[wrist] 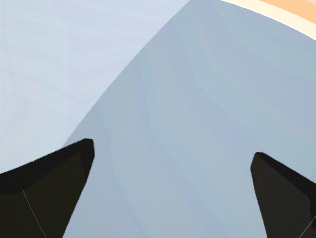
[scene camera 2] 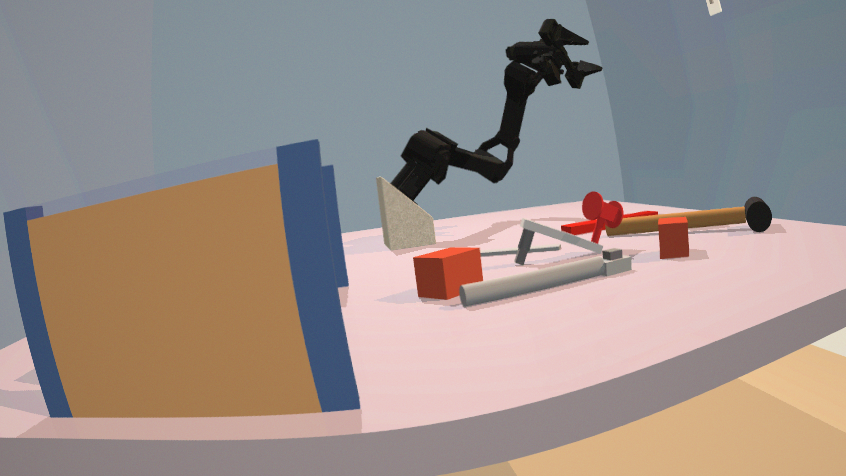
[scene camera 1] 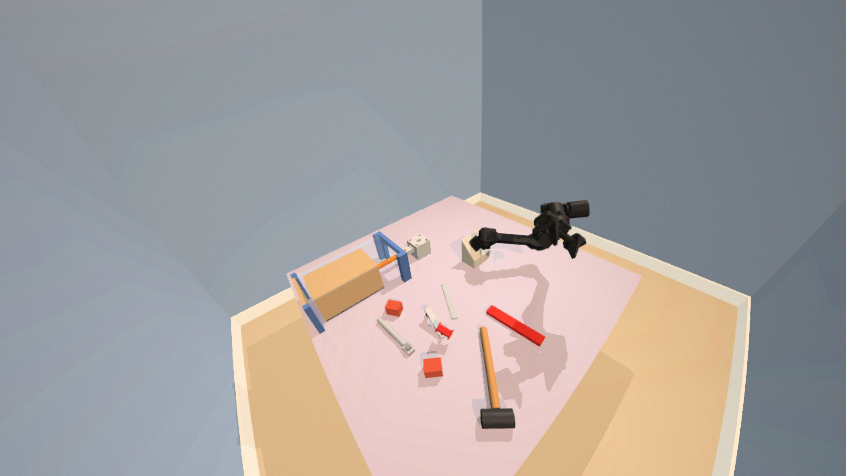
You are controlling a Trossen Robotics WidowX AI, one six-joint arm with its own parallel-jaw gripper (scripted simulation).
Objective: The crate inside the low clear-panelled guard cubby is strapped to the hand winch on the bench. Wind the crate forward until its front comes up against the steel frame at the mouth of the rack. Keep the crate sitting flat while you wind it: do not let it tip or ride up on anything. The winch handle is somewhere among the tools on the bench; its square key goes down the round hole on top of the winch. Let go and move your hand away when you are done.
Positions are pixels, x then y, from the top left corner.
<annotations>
my gripper: wrist; scene camera 2; scene camera 1 564, 251
hammer: scene camera 2; scene camera 1; not seen in the wrist view (out of frame)
same spot on hammer: [scene camera 1: 497, 418] = [scene camera 2: 759, 199]
same spot on my gripper: [wrist: 46, 190] = [scene camera 2: 571, 44]
</annotations>
